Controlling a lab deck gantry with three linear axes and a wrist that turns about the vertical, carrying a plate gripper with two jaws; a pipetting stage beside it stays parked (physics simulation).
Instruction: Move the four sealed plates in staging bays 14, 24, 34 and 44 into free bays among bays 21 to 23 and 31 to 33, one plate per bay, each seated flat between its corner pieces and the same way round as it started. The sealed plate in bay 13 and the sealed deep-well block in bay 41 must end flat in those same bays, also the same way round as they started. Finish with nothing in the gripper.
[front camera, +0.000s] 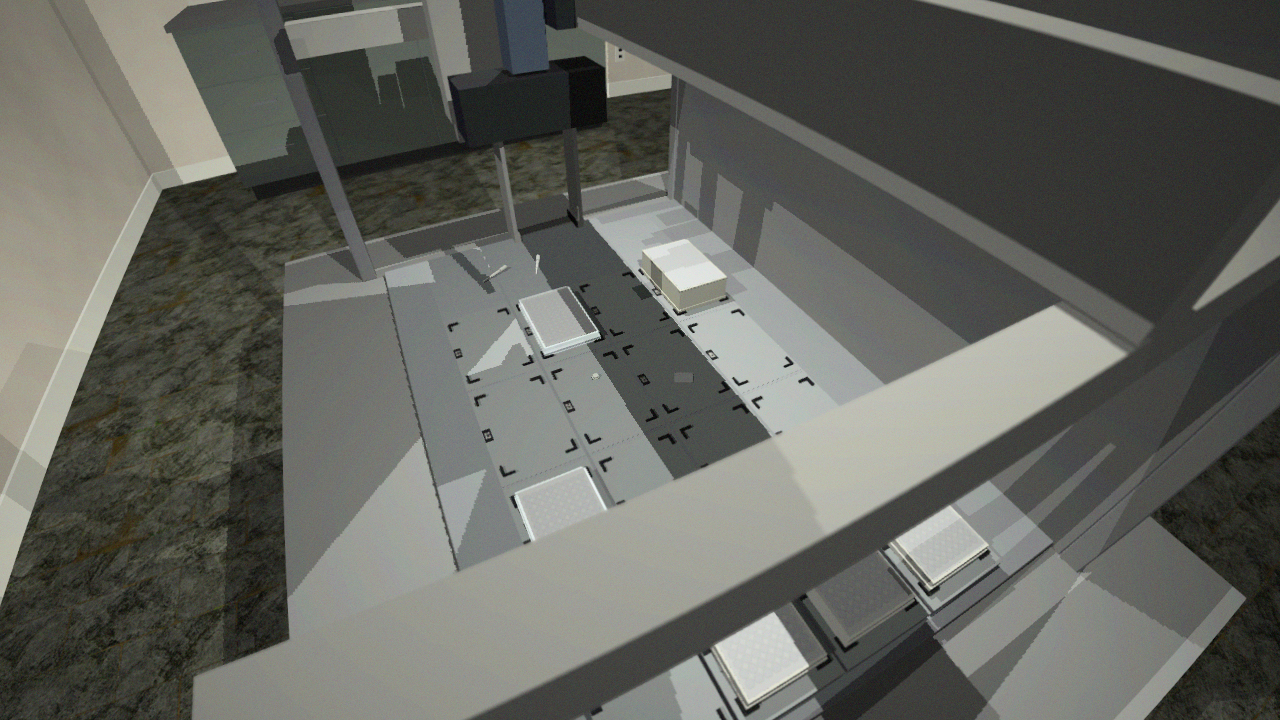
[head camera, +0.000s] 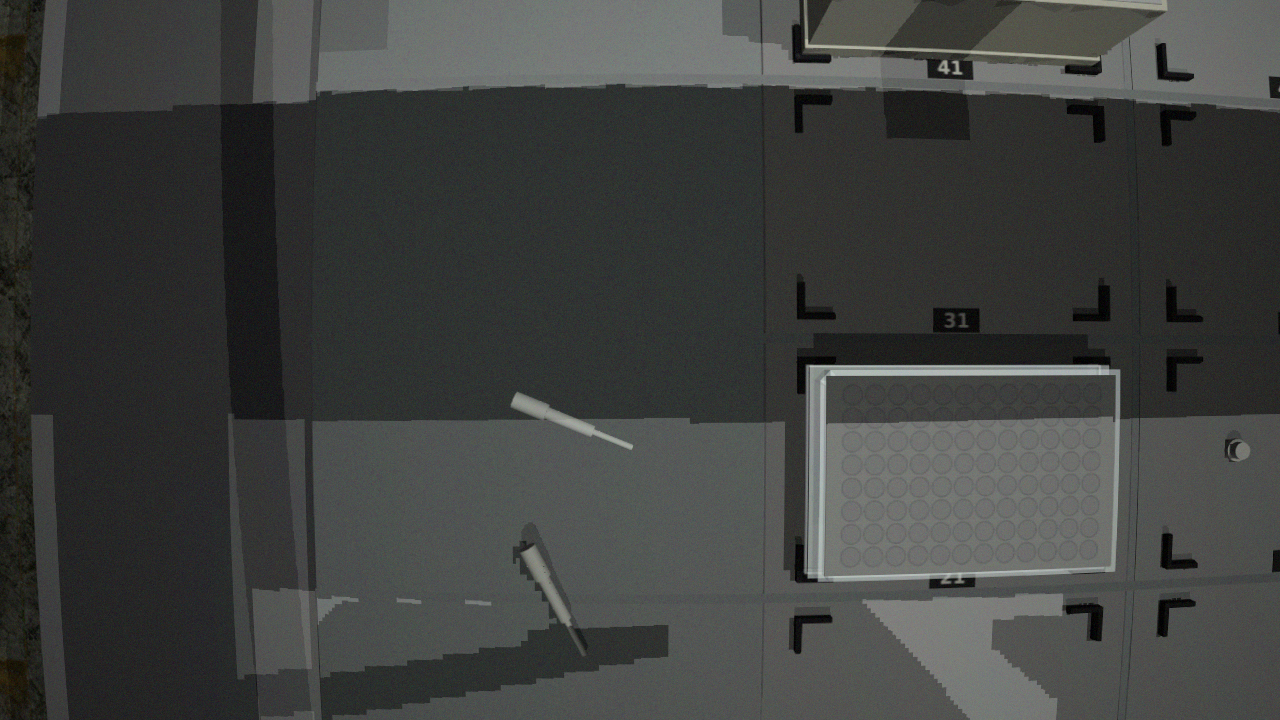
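Seen in the pictures: gripper, fingertip midpoint: (front camera: 545, 228); robot's base at its link origin: (front camera: 450, 326).
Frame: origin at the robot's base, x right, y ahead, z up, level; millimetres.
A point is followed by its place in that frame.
My gripper (front camera: 546, 231) {x -150, y 64, z 160 mm} hangs at the deck's far end, beyond the bays, with its two jaws apart and empty; it does not show in the head view. A clear-lidded plate (front camera: 559, 319) {x -149, y 75, z 14 mm} (head camera: 962, 483) {x -146, y 59, z 14 mm} lies in bay 21, apparently flat between the corner pieces. The bay 13 plate (front camera: 562, 501) {x -45, y 363, z 14 mm} is partly behind the front beam. Three sealed plates stand at the near end: in bay 24 (front camera: 765, 658) {x -142, y 595, z 29 mm}, bay 34 (front camera: 859, 595) {x -251, y 591, z 29 mm} and bay 44 (front camera: 939, 546) {x -357, y 593, z 29 mm}. The visible part of bay 14 shows no plate. The deep-well block (front camera: 684, 273) {x -351, y 90, z 42 mm} (head camera: 975, 31) {x -323, y 64, z 20 mm} sits in bay 41.
A small round cap (front camera: 595, 376) {x -154, y 197, z 4 mm} (head camera: 1237, 450) {x -155, y 193, z 4 mm} is in bay 22. A flat grey piece (front camera: 682, 377) {x -259, y 249, z 1 mm} lies in bay 32. Two pen-like tools, one (front camera: 537, 262) {x -171, y -97, z 5 mm} (head camera: 559, 420) {x -171, y -99, z 6 mm} and another (front camera: 496, 272) {x -100, y -101, z 5 mm} (head camera: 547, 586) {x -104, y -104, z 6 mm}, are left of bay 21 in the head view.
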